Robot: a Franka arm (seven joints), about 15 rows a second.
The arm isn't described. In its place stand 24 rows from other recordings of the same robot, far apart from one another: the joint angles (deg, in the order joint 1, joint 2, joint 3, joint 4, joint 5, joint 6, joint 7), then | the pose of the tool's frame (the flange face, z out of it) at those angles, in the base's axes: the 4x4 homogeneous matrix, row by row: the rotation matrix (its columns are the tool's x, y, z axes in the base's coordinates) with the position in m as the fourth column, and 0 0 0 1 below.
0.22, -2.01, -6.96, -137.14, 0.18, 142.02, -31.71 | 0.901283, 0.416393, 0.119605, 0.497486; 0.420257, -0.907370, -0.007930, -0.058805; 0.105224, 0.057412, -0.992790, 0.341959; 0, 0, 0, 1
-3.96, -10.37, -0.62, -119.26, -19.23, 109.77, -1.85 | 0.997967, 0.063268, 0.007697, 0.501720; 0.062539, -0.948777, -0.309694, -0.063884; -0.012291, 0.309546, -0.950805, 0.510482; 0, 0, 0, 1
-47.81, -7.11, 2.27, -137.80, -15.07, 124.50, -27.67 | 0.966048, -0.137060, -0.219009, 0.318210; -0.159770, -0.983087, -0.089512, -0.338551; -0.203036, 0.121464, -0.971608, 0.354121; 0, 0, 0, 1
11.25, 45.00, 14.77, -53.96, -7.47, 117.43, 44.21 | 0.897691, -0.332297, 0.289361, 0.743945; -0.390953, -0.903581, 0.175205, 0.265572; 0.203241, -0.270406, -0.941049, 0.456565; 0, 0, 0, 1
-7.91, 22.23, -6.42, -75.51, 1.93, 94.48, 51.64 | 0.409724, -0.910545, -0.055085, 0.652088; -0.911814, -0.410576, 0.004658, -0.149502; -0.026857, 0.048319, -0.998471, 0.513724; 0, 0, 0, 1
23.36, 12.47, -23.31, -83.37, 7.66, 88.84, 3.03 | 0.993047, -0.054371, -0.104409, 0.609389; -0.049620, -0.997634, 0.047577, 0.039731; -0.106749, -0.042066, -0.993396, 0.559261; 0, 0, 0, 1
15.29, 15.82, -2.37, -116.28, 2.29, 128.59, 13.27 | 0.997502, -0.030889, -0.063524, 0.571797; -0.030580, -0.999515, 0.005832, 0.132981; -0.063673, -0.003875, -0.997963, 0.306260; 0, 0, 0, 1
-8.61, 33.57, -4.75, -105.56, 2.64, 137.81, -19.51 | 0.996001, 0.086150, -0.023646, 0.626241; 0.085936, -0.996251, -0.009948, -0.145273; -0.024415, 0.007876, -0.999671, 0.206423; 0, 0, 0, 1
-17.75, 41.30, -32.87, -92.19, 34.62, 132.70, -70.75 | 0.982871, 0.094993, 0.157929, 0.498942; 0.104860, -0.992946, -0.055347, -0.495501; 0.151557, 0.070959, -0.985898, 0.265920; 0, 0, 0, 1
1.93, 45.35, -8.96, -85.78, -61.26, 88.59, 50.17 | 0.888577, -0.222255, -0.401290, 0.646571; -0.440551, -0.169654, -0.881551, -0.158240; 0.127849, 0.960115, -0.248665, 0.225645; 0, 0, 0, 1
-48.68, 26.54, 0.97, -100.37, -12.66, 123.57, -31.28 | 0.975378, -0.151026, -0.160715, 0.432658; -0.165907, -0.982597, -0.083530, -0.490237; -0.145303, 0.108137, -0.983460, 0.303001; 0, 0, 0, 1
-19.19, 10.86, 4.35, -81.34, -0.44, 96.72, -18.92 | 0.994529, 0.069062, 0.078370, 0.601292; 0.070368, -0.997422, -0.014028, -0.164843; 0.077199, 0.019466, -0.996826, 0.596061; 0, 0, 0, 1
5.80, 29.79, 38.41, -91.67, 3.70, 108.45, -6.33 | 0.673951, 0.659616, -0.332711, 0.508867; 0.733491, -0.651204, 0.194741, 0.420060; -0.088209, -0.375287, -0.922702, 0.376529; 0, 0, 0, 1
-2.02, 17.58, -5.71, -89.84, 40.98, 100.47, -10.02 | 0.991772, -0.123583, 0.033402, 0.648613; -0.117376, -0.773687, 0.622600, -0.021605; -0.051100, -0.621398, -0.781827, 0.476181; 0, 0, 0, 1
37.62, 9.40, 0.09, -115.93, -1.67, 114.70, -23.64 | 0.454871, 0.881059, -0.129720, 0.444714; 0.872475, -0.470086, -0.133439, 0.341589; -0.178547, -0.052480, -0.982531, 0.355151; 0, 0, 0, 1
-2.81, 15.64, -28.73, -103.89, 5.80, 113.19, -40.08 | 0.989760, 0.115309, -0.084142, 0.535495; 0.116334, -0.993183, 0.007367, -0.299422; -0.082719, -0.017080, -0.996427, 0.400188; 0, 0, 0, 1
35.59, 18.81, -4.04, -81.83, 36.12, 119.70, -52.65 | 0.299725, 0.953001, 0.044208, 0.570674; 0.748406, -0.263610, 0.608604, 0.393436; 0.591654, -0.149328, -0.792242, 0.552436; 0, 0, 0, 1
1.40, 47.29, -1.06, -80.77, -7.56, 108.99, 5.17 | 0.947414, 0.007515, -0.319923, 0.690064; -0.039754, -0.989216, -0.140964, -0.003345; -0.317533, 0.146270, -0.936898, 0.185764; 0, 0, 0, 1
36.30, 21.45, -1.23, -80.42, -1.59, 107.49, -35.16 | 0.326847, 0.939779, 0.099927, 0.558990; 0.943182, -0.331056, 0.028455, 0.392716; 0.059823, 0.084949, -0.994588, 0.500919; 0, 0, 0, 1
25.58, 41.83, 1.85, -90.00, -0.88, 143.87, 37.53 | 0.970084, -0.162066, 0.180754, 0.642312; -0.182937, -0.977459, 0.105399, 0.329251; 0.159598, -0.135312, -0.977865, 0.232736; 0, 0, 0, 1
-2.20, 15.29, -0.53, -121.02, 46.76, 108.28, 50.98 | 0.069343, -0.972860, -0.220760, 0.534011; -0.681921, -0.207745, 0.701303, 0.028539; -0.728132, 0.101911, -0.677819, 0.275550; 0, 0, 0, 1
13.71, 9.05, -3.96, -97.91, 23.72, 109.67, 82.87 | 0.164725, -0.986314, 0.007035, 0.603007; -0.914623, -0.150074, 0.375422, 0.135051; -0.369229, -0.068276, -0.926827, 0.501923; 0, 0, 0, 1
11.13, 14.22, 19.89, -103.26, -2.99, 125.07, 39.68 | 0.985375, -0.133296, 0.106157, 0.553668; -0.144766, -0.983457, 0.108882, 0.313957; 0.089887, -0.122658, -0.988370, 0.429238; 0, 0, 0, 1
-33.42, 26.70, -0.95, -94.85, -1.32, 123.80, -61.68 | 0.881906, 0.471095, 0.017616, 0.560023; 0.471395, -0.880815, -0.044172, -0.382587; -0.005293, 0.047260, -0.998869, 0.344207; 0, 0, 0, 1
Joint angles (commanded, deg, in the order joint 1, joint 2, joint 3, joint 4, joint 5, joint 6, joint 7), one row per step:
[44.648, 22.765, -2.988, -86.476, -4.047, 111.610, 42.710]
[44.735, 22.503, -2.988, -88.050, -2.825, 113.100, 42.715]
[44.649, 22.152, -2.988, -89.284, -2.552, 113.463, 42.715]
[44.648, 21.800, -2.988, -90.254, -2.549, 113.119, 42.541]
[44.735, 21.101, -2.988, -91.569, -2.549, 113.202, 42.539]
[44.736, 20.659, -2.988, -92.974, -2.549, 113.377, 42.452]
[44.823, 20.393, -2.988, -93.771, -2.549, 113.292, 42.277]
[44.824, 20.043, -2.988, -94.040, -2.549, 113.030, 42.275]
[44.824, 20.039, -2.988, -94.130, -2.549, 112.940, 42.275]
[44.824, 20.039, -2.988, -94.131, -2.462, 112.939, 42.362]
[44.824, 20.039, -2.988, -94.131, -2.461, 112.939, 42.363]
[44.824, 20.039, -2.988, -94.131, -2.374, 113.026, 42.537]
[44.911, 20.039, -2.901, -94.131, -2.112, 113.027, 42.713]
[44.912, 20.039, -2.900, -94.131, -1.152, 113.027, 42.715]
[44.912, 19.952, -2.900, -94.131, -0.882, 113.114, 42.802]
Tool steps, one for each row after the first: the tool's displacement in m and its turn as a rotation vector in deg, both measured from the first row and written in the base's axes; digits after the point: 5 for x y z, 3 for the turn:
[-0.00315, 0.00036, -0.00784, 1.009, 0.661, -0.251]
[-0.00514, -0.00263, -0.01348, 0.869, 1.231, -0.442]
[-0.00801, -0.00553, -0.01799, 0.222, 1.960, -0.323]
[-0.01220, -0.00826, -0.02064, -0.110, 2.380, -0.260]
[-0.01561, -0.01162, -0.02688, -0.626, 2.985, -0.198]
[-0.01852, -0.01308, -0.03051, -1.042, 3.457, 0.036]
[-0.01985, -0.01439, -0.02910, -1.153, 3.600, 0.017]
[-0.02018, -0.01473, -0.02993, -1.272, 3.730, 0.007]
[-0.02025, -0.01466, -0.02995, -1.208, 3.781, -0.113]
[-0.02025, -0.01466, -0.02995, -1.207, 3.781, -0.114]
[-0.02020, -0.01447, -0.02982, -1.078, 3.763, -0.314]
[-0.02166, -0.01285, -0.02985, -0.870, 3.935, -0.420]
[-0.02241, -0.01205, -0.02990, -0.205, 4.523, -0.786]
[-0.02258, -0.01179, -0.02878, 0.107, 4.561, -0.968]

